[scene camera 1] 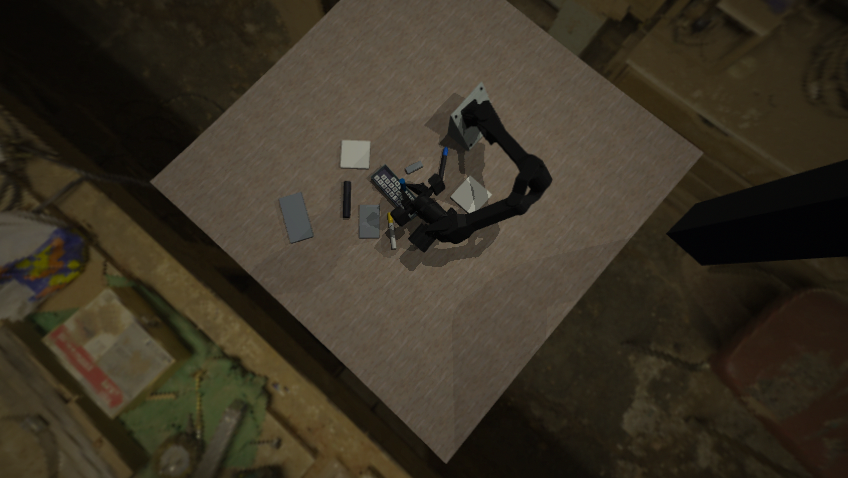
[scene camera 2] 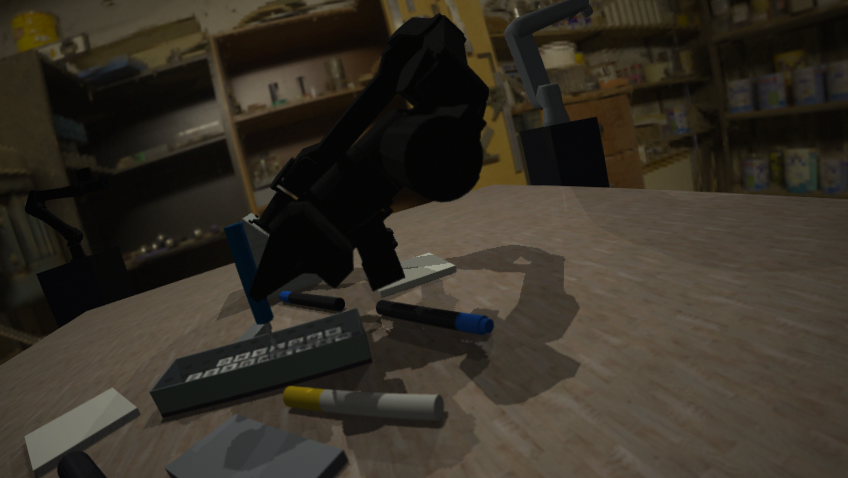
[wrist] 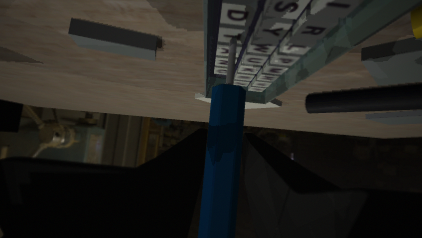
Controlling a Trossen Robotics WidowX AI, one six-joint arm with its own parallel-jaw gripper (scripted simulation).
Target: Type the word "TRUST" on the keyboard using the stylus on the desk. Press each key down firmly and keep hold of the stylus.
Labels:
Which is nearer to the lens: the blue stylus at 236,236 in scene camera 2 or the yellow-capped marker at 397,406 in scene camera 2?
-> The yellow-capped marker.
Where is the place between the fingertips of my gripper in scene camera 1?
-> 403,186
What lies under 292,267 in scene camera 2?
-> My gripper.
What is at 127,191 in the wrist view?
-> My gripper.

